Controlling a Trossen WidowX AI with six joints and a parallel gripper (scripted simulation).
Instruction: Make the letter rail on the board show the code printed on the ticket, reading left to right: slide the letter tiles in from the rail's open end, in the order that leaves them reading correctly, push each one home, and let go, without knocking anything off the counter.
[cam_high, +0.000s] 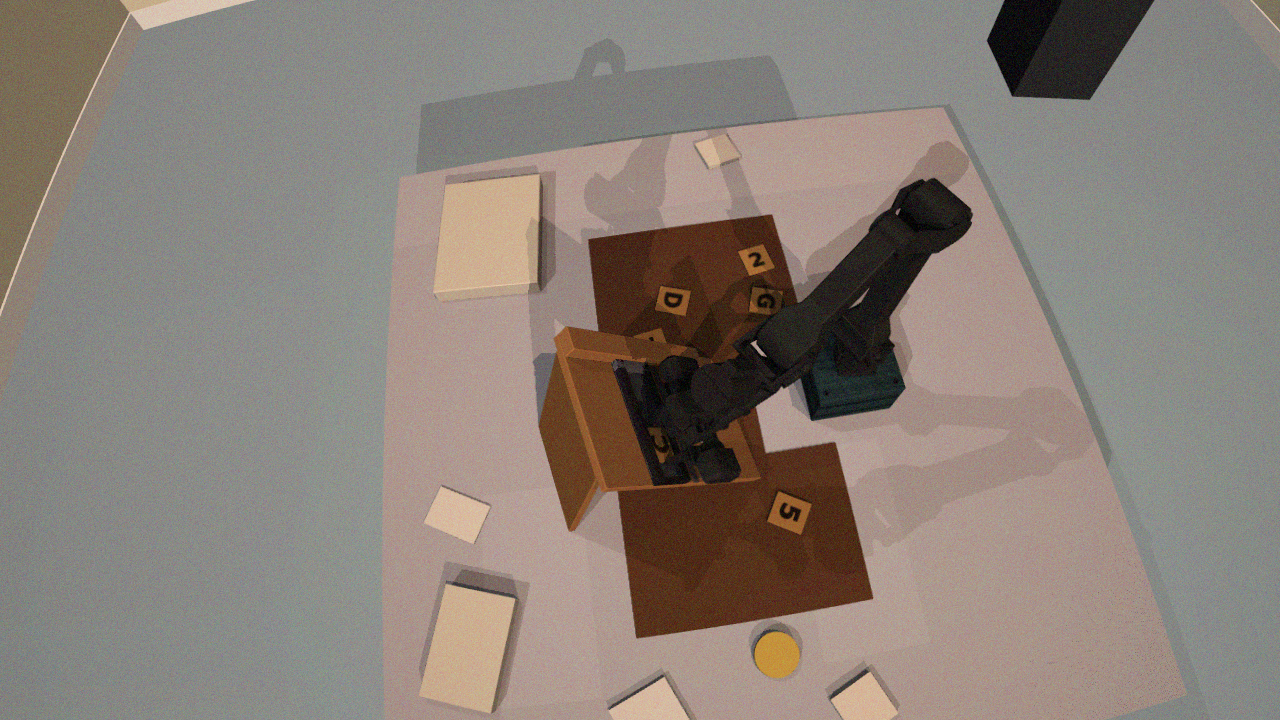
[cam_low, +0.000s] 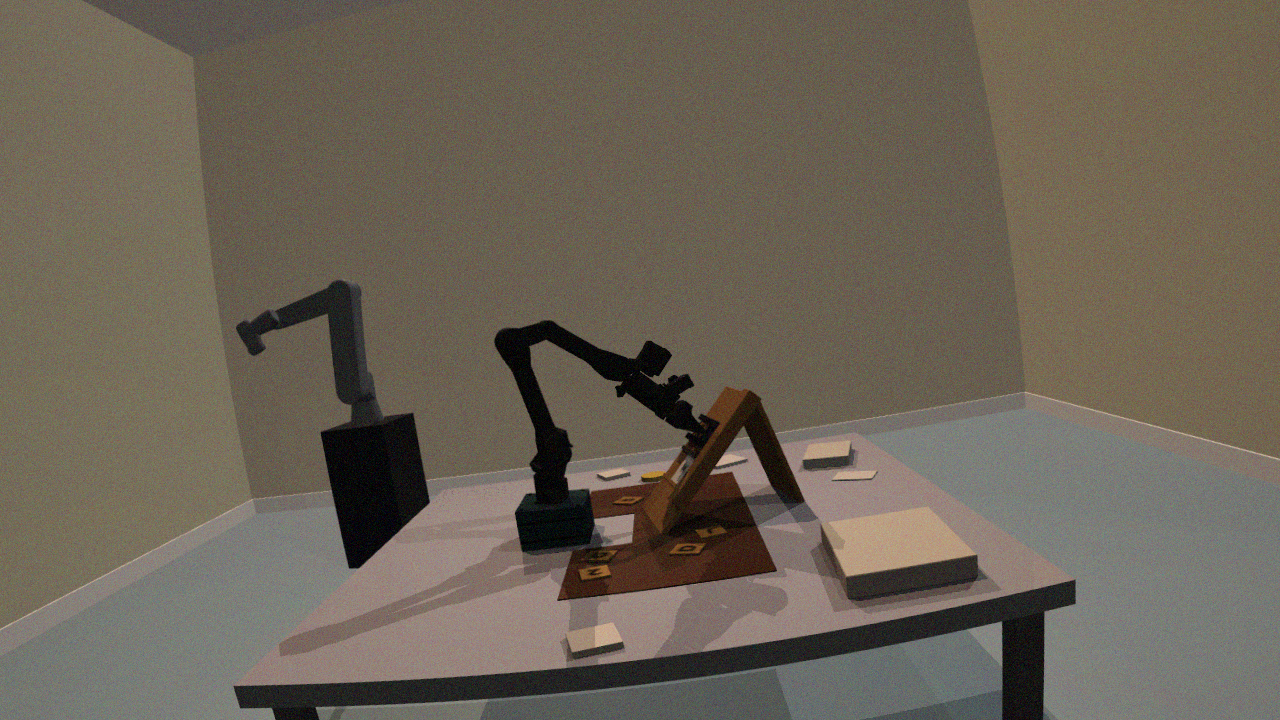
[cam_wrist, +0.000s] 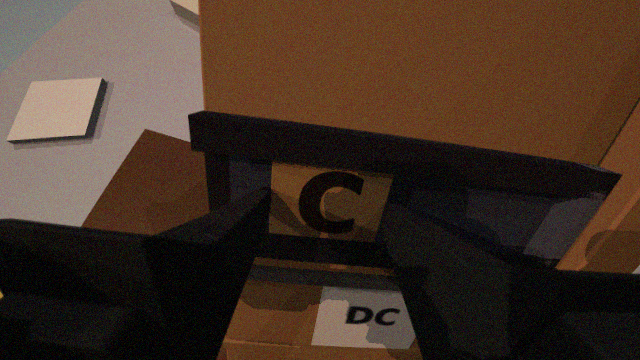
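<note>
My gripper tip is now 40 mm past the white ticket, 60 mm to the left of it and 70 mm above it. The rest, counted from my gripper tip: brown mat: 130 mm behind, 140 mm to the right, 170 mm below; then cream box: 350 mm ahead, 510 mm to the right, 150 mm below.
</note>
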